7 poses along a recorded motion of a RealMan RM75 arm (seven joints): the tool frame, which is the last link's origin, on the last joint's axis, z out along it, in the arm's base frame.
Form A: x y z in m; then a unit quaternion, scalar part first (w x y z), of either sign.
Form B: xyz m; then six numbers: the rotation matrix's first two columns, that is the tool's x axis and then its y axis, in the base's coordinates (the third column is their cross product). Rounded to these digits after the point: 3 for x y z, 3 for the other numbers.
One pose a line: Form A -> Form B
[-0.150 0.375 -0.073 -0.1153 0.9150 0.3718 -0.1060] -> [-0.150 0.375 -0.073 0.701 0.705 -0.108 0.656 -0.697 -0.290]
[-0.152 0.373 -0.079 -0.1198 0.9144 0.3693 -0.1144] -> [-0.152 0.373 -0.079 0.701 0.703 -0.121 0.648 -0.699 -0.304]
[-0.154 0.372 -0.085 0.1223 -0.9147 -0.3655 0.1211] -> [-0.154 0.372 -0.085 0.703 0.698 -0.132 0.639 -0.703 -0.312]
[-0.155 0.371 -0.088 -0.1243 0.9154 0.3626 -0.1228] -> [-0.155 0.371 -0.088 0.707 0.694 -0.135 0.633 -0.706 -0.317]
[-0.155 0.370 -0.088 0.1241 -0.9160 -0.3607 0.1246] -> [-0.155 0.370 -0.088 0.709 0.692 -0.139 0.630 -0.709 -0.317]
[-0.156 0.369 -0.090 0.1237 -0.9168 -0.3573 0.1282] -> [-0.156 0.369 -0.090 0.712 0.687 -0.147 0.623 -0.714 -0.318]
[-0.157 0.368 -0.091 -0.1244 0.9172 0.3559 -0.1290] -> [-0.157 0.368 -0.091 0.713 0.685 -0.148 0.621 -0.716 -0.320]
